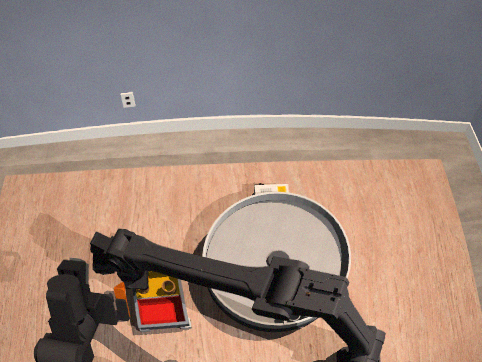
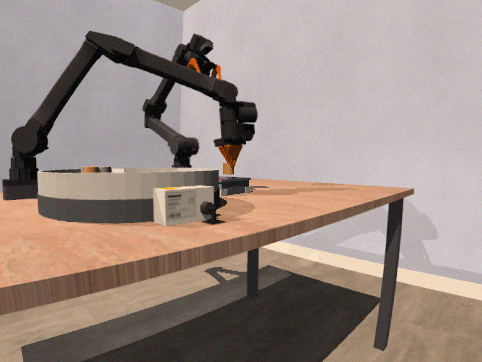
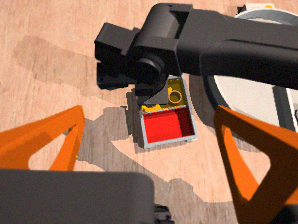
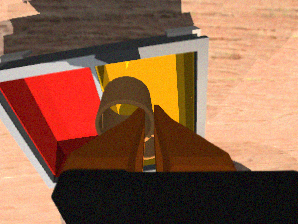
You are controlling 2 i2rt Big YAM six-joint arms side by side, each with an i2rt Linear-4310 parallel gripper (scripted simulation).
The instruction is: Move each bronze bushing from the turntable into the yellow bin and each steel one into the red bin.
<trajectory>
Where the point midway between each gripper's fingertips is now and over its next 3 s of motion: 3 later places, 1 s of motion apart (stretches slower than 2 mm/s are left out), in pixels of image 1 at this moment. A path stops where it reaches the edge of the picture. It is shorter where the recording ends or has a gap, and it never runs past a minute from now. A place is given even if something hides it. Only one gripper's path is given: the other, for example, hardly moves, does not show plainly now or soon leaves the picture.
My left gripper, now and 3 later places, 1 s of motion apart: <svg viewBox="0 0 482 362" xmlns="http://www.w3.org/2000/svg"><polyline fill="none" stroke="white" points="101,282 217,304 232,318 213,316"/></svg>
</trajectory>
